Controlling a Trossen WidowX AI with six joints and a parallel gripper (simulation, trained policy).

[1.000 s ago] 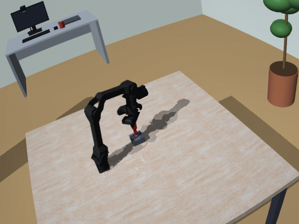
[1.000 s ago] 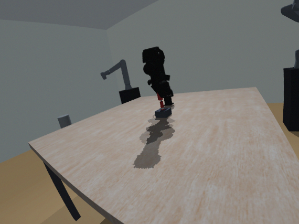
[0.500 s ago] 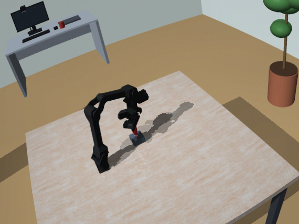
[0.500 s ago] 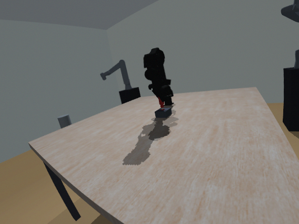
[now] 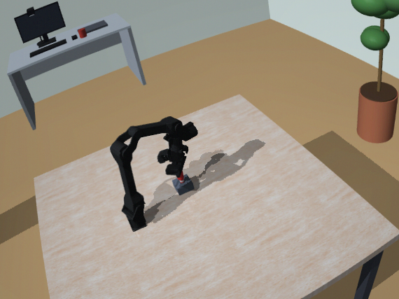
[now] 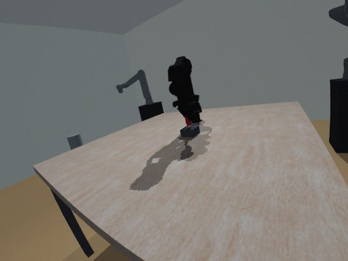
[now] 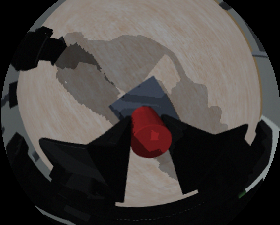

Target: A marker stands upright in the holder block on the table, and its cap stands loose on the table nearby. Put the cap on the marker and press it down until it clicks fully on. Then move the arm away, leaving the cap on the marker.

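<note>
Right now my gripper tip is right at the red marker. From my gripper tip the other things lie so: red cap 1 cm above; grey-blue holder block 6 cm below.
</note>
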